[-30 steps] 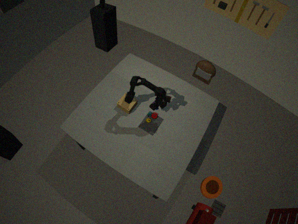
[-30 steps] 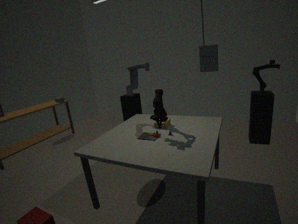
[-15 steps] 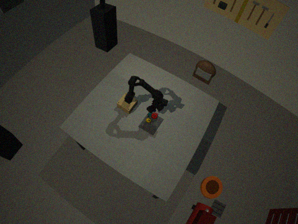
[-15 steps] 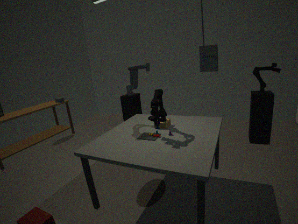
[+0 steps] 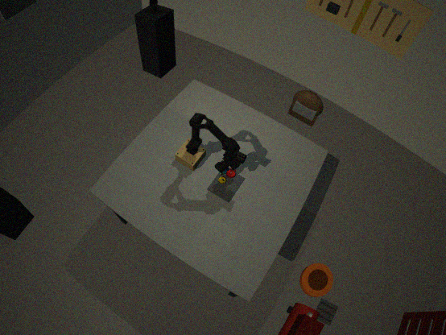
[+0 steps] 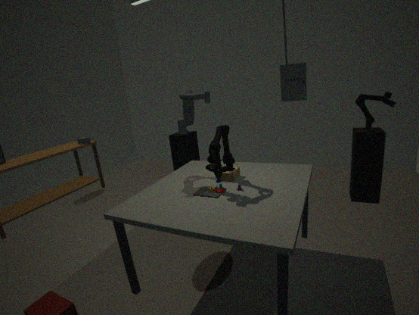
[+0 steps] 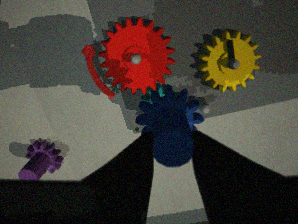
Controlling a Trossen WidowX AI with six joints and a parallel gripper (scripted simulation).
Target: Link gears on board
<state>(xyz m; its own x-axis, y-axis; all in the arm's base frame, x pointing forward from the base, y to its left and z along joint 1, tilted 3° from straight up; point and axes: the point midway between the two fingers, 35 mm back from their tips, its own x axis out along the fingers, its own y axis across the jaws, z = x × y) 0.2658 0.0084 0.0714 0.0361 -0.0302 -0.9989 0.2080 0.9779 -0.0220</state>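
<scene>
My gripper tip is now 8 cm above the teal gear, 1 cm to the right of it and 1 cm past it. Round my gripper tip: blue gear 1 cm below; then red gear 8 cm below, 4 cm ahead, 2 cm to the left; then yellow gear 8 cm below, 6 cm to the right, 1 cm ahead.
</scene>
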